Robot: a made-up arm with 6 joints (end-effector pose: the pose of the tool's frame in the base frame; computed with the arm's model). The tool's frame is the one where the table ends. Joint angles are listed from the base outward.
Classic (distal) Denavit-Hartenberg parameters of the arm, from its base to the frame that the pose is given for. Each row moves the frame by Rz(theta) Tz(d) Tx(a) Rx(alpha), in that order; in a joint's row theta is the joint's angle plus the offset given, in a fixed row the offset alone. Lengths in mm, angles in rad.
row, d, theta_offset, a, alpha
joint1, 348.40, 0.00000, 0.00, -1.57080
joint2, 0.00, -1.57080, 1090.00, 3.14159
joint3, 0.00, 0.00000, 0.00, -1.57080
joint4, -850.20, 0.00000, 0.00, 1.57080
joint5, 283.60, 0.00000, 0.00, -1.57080
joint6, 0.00, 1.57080, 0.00, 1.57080
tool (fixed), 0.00, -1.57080, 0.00, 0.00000
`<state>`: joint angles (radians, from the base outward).
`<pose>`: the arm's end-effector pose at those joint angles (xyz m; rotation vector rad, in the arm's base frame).
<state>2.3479 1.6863 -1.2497 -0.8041 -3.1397 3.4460</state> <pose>-0.0061 0.2868 0.2492 1.0994 2.2171 1.5097</pose>
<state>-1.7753 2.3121 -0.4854 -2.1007 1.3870 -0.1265</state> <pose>0.1564 0.0482 -0.4441 0.1158 -1.2714 2.0827</pose>
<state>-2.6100 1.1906 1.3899 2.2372 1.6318 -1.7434</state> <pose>-1.4639 -1.0643 1.1397 0.3425 0.6100 -1.0643</pose>
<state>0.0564 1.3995 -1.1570 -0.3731 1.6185 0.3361</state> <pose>0.3226 -0.2463 0.1508 -0.5264 0.9644 -0.1279</pose>
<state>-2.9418 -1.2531 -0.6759 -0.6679 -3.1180 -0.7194</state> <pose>0.1784 0.2633 1.0056 2.9790 0.2528 -0.9196</pose>
